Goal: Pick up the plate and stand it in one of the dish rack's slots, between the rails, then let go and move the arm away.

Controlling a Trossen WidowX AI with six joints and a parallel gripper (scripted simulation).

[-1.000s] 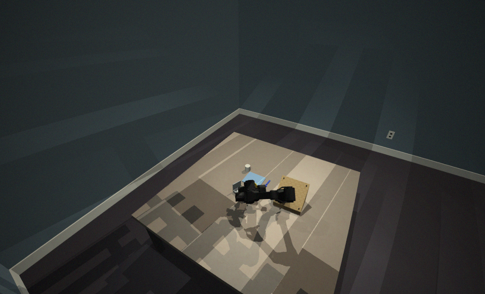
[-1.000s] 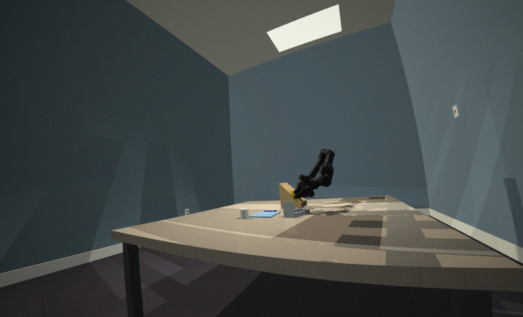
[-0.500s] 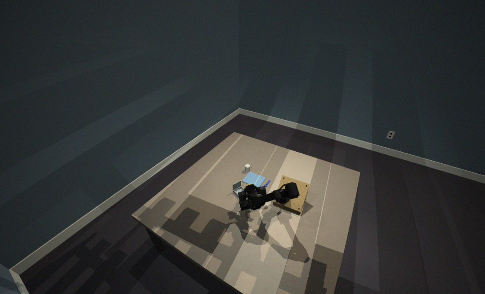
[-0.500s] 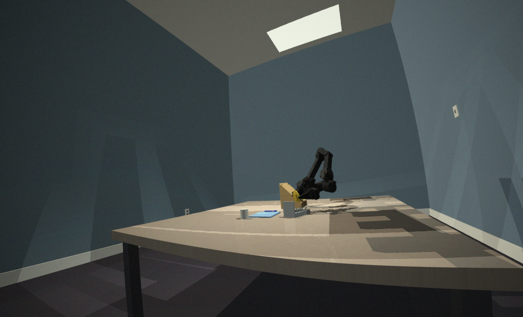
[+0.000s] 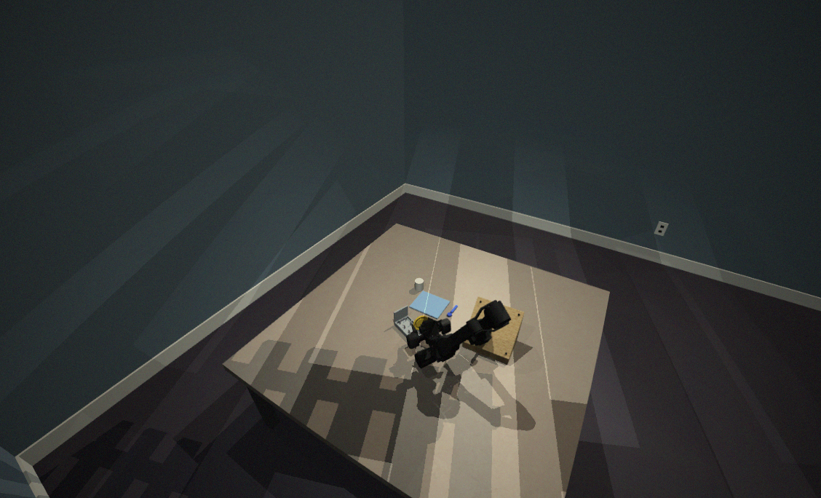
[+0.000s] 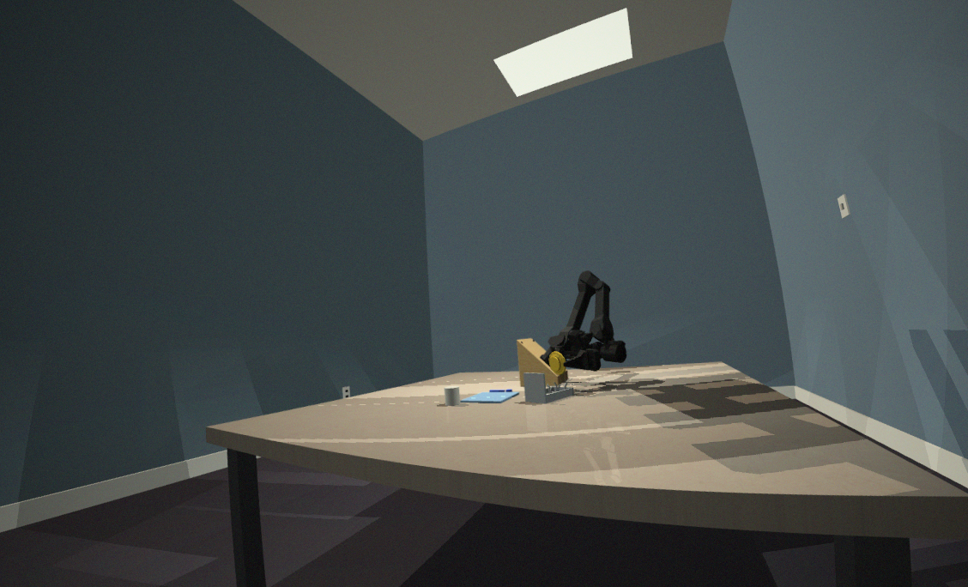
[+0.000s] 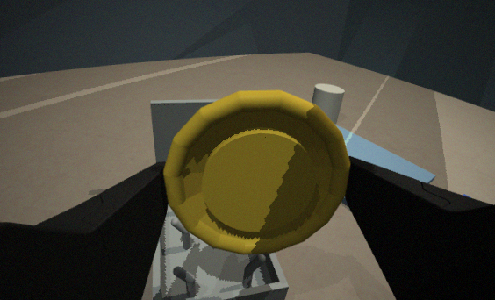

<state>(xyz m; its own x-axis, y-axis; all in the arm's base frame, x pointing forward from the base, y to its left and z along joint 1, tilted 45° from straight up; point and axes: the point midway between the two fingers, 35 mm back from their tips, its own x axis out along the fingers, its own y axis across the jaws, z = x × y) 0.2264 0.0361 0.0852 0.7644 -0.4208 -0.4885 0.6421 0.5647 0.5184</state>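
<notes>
Now: gripper tip 5 cm short of the grey dish rack, 1 cm to the left of it and 7 cm above it. Also, from my gripper tip: white cup 12 cm ahead, 29 cm to the right, 7 cm below; then blue spoon 8 cm behind, 19 cm to the right, 9 cm below; then yellow plate 1 cm behind.
</notes>
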